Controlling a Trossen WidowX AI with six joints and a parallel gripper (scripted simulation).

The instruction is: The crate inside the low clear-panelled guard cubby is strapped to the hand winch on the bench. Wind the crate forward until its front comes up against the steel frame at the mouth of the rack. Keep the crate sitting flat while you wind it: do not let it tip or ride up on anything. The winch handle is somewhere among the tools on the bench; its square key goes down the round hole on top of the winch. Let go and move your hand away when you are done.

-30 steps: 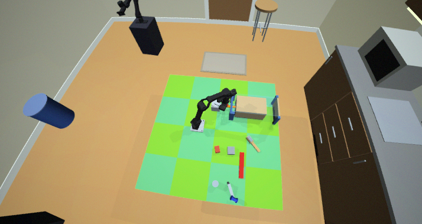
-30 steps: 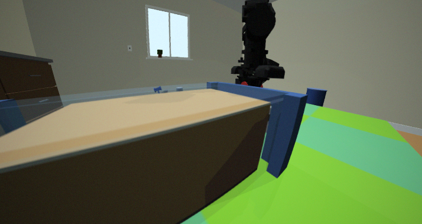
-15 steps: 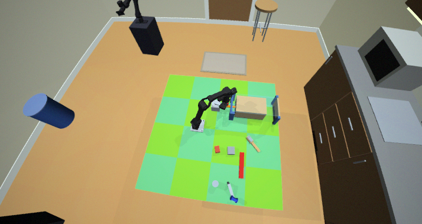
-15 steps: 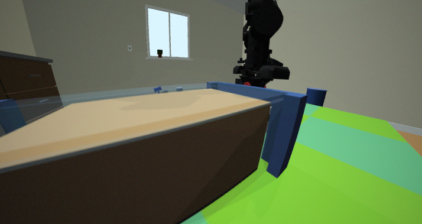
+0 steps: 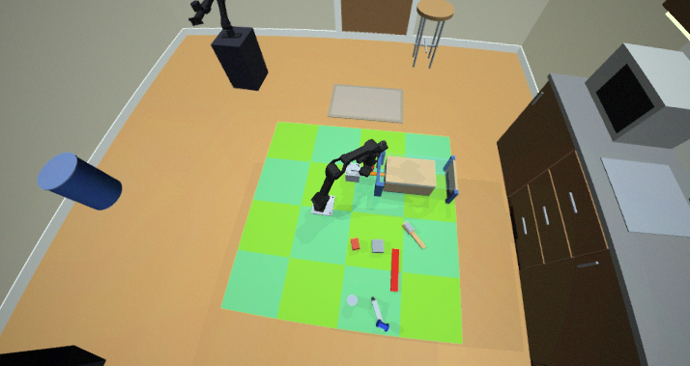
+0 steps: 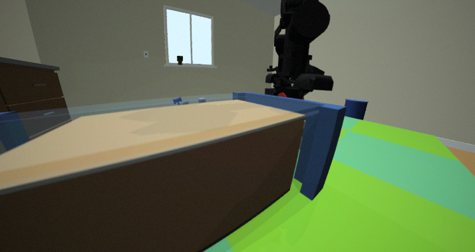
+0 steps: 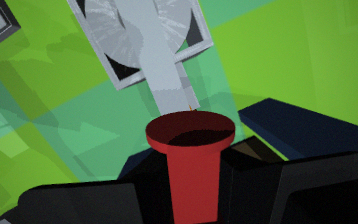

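The red-knobbed crank handle is 4 cm behind my gripper tip and 1 cm below it. Round my gripper tip: blue steel frame (6 cm ahead, 1 cm to the left, 1 cm below); grey winch (12 cm behind, 8 cm below, 1 cm to the right); red knob (2 cm above).
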